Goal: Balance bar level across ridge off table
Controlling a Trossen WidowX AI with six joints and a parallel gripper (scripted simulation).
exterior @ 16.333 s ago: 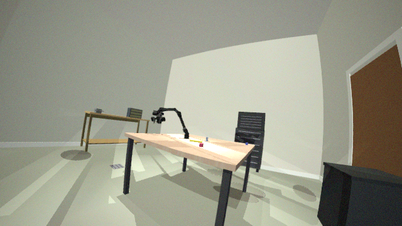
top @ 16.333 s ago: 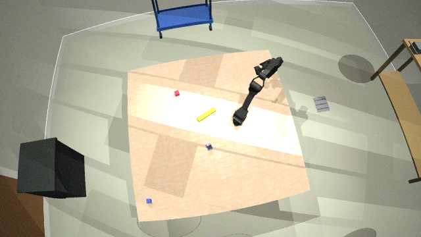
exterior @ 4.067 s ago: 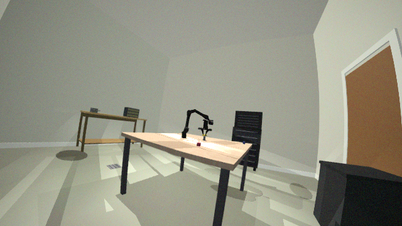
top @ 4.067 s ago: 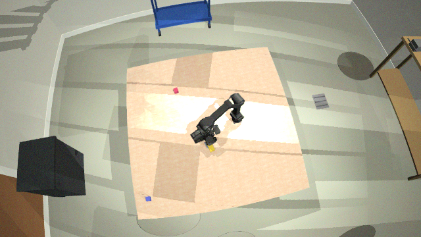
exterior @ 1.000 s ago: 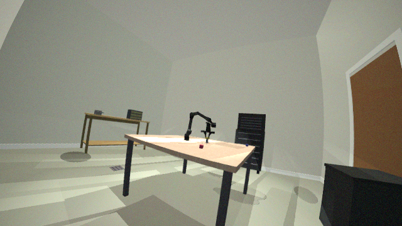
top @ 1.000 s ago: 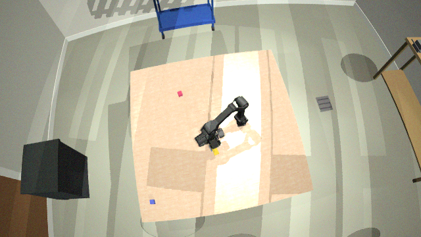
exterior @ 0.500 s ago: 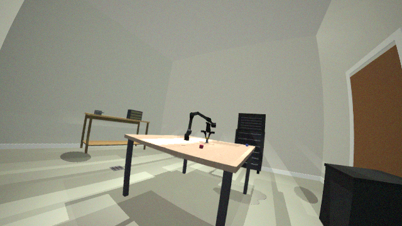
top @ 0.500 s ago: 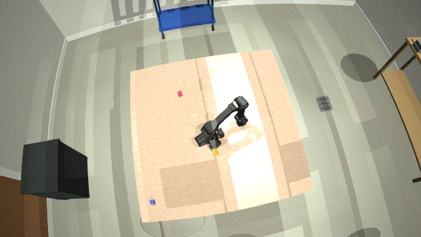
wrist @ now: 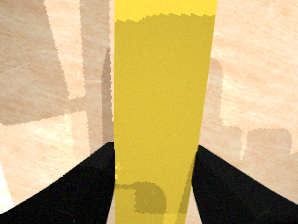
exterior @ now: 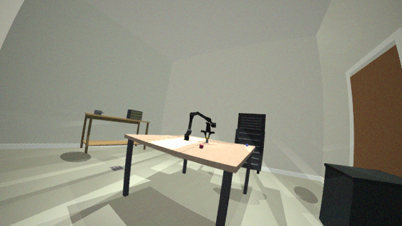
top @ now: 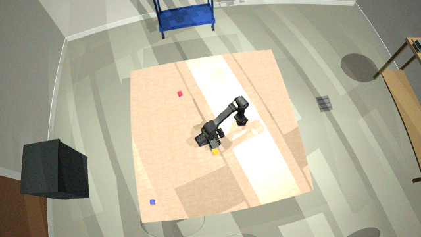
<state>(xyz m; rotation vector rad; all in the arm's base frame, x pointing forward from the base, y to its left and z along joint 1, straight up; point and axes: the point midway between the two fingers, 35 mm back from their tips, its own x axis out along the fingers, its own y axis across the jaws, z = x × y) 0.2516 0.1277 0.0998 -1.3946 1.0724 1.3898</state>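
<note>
Now: the yellow bar 30 mm to the left of my gripper tip and 10 mm behind it. The rest, counted from my gripper tip: blue cube (490 mm ahead, 370 mm to the left, 50 mm below); red cube (440 mm to the right, 170 mm ahead, 50 mm below).
</note>
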